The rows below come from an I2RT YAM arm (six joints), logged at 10 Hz.
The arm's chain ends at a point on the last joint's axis. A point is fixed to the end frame.
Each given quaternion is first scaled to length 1.
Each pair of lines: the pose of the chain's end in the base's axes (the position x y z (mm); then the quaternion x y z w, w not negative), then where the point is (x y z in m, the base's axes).
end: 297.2 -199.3 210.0 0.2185 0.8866 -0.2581 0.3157
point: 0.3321 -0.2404 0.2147
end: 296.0 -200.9 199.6 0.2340 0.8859 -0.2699 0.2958
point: 0.3292 -0.2436 0.2033
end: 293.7 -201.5 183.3 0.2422 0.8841 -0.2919 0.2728
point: 0.3252 -0.2454 0.1866
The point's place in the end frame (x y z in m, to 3 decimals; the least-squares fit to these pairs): -0.037 -0.014 0.037
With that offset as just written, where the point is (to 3 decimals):
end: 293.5 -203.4 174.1 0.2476 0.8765 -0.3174 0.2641
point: 0.324 -0.248 0.179
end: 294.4 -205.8 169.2 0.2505 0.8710 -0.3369 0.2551
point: 0.324 -0.251 0.175
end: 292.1 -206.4 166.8 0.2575 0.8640 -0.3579 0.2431
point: 0.320 -0.252 0.173
